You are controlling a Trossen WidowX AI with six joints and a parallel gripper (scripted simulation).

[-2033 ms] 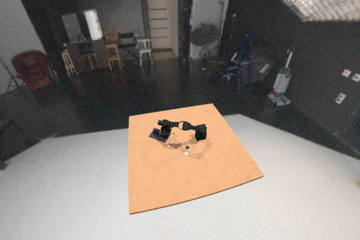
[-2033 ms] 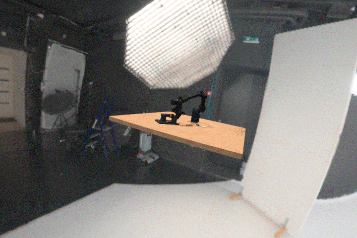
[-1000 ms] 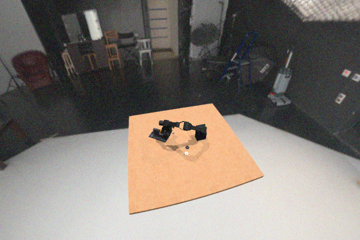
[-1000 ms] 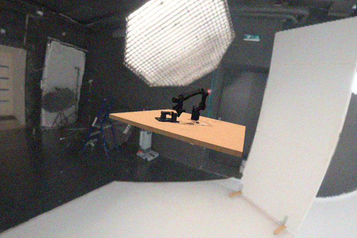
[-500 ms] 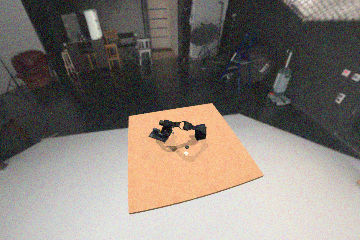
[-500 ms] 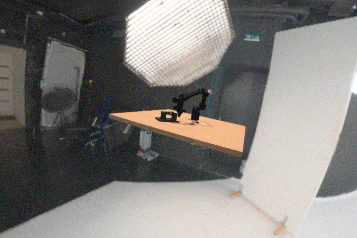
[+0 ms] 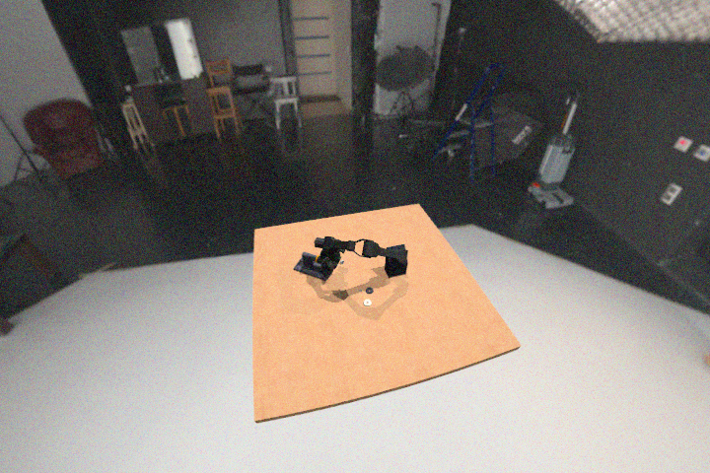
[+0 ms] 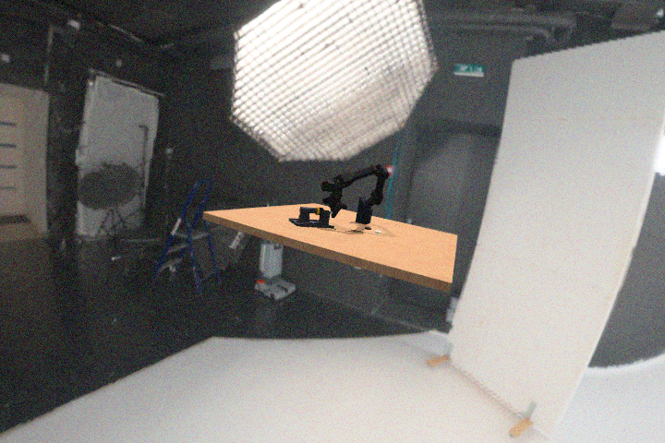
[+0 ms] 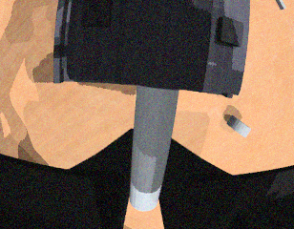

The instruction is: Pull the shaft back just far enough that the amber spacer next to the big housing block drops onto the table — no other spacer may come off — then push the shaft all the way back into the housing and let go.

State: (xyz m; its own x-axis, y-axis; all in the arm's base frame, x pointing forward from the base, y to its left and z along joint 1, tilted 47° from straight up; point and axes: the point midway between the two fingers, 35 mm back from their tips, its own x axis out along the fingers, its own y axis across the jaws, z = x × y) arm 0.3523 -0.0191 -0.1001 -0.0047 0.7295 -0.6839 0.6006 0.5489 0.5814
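Now: the light grey shaft 50 mm ahead of my gripper tip, 40 mm to the right of it and 30 mm above it. The rest, counted from my gripper tip: amber spacer (90 mm ahead, 70 mm to the right, 30 mm above); then dark grey support block (120 mm ahead, 90 mm to the right).
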